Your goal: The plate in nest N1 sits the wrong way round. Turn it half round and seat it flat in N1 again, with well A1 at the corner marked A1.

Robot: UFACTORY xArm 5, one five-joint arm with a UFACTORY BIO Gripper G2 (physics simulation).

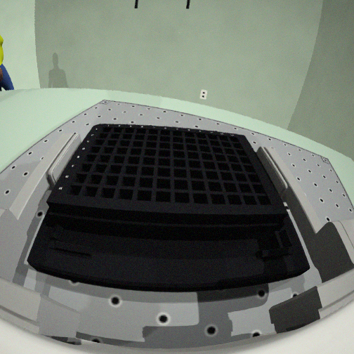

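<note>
The black plate (170,167) shows its grid of square wells face up, with small white letters along its left edge and faint marks along its far edge. My gripper (168,165) is shut on the plate, one pale finger pad at its left side and one at its right. The plate looks level and squared with the black nest (170,280) under it. The nest's near part sticks out in front of the plate; the rest is hidden. The near edge of the plate stands above the nest floor; whether the plate touches the nest cannot be told. The A1 corner label does not show.
A grey board with round holes (163,318) lies under and around the nest. Dark shadows fall on it at the near side. Beyond are a pale green surface and a green wall with a white socket (203,94). Part of a person (5,77) shows at the left edge.
</note>
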